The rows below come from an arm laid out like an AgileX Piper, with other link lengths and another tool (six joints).
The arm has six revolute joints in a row. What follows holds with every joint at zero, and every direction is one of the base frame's. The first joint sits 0.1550 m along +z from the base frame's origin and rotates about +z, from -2.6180 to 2.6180 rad. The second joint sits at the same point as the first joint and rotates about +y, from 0.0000 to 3.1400 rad. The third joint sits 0.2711 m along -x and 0.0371 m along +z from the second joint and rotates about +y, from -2.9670 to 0.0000 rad. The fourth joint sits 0.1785 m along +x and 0.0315 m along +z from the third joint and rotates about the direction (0.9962, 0, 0.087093), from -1.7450 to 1.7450 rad. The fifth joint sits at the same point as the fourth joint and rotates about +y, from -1.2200 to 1.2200 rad. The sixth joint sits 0.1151 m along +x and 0.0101 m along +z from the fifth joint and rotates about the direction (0.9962, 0, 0.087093), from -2.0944 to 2.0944 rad. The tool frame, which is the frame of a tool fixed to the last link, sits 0.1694 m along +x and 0.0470 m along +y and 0.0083 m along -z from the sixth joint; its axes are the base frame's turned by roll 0.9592, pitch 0.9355 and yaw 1.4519 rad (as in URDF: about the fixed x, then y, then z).
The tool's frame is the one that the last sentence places.
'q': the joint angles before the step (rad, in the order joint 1, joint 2, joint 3, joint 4, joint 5, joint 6). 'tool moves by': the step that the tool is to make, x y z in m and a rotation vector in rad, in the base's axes. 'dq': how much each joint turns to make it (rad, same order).
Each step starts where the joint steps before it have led.
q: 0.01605, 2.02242, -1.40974, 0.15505, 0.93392, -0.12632
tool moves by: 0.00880, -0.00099, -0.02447, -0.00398, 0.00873, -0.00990
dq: 0.00000, 0.07503, -0.00001, 0.00204, -0.06705, 0.00001
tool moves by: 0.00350, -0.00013, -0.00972, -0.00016, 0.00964, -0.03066
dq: 0.00000, 0.02986, -0.00088, -0.00120, -0.02301, 0.02879
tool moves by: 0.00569, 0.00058, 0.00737, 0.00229, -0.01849, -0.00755
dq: 0.00001, -0.01323, -0.01712, 0.00000, 0.01090, 0.00906
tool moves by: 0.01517, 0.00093, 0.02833, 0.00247, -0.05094, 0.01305
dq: -0.00002, -0.03683, -0.09224, -0.00522, 0.07903, -0.00004
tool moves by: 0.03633, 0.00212, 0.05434, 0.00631, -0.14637, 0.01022
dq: 0.00001, -0.05996, -0.15868, 0.00009, 0.07302, 0.00002
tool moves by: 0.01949, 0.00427, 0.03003, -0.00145, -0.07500, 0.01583
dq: 0.01061, -0.00621, -0.12599, -0.00627, 0.05730, 0.00453
